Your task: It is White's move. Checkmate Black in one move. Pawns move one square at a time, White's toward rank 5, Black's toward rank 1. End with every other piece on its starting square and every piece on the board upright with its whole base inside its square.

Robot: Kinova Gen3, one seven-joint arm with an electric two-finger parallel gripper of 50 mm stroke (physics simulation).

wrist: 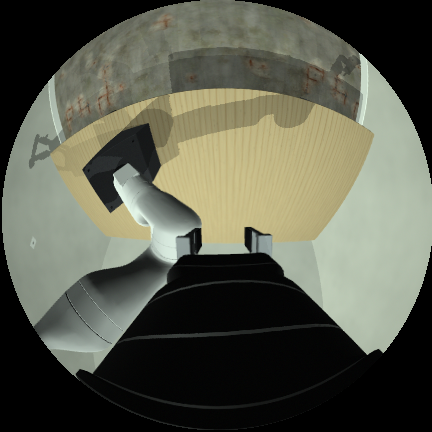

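Note:
My gripper is open, with its two fingers wide apart and nothing between them. It shows at the lower middle of the wrist view, seen against the near edge of the wooden table. The chessboard and the chess pieces do not show in this view, so the position of the pieces cannot be told.
The black base block stands at the left of the table. The pale arm rises from it and bends toward the lower left. Shadows of the arm lie across the table's far part. A stained grey floor lies beyond the table.

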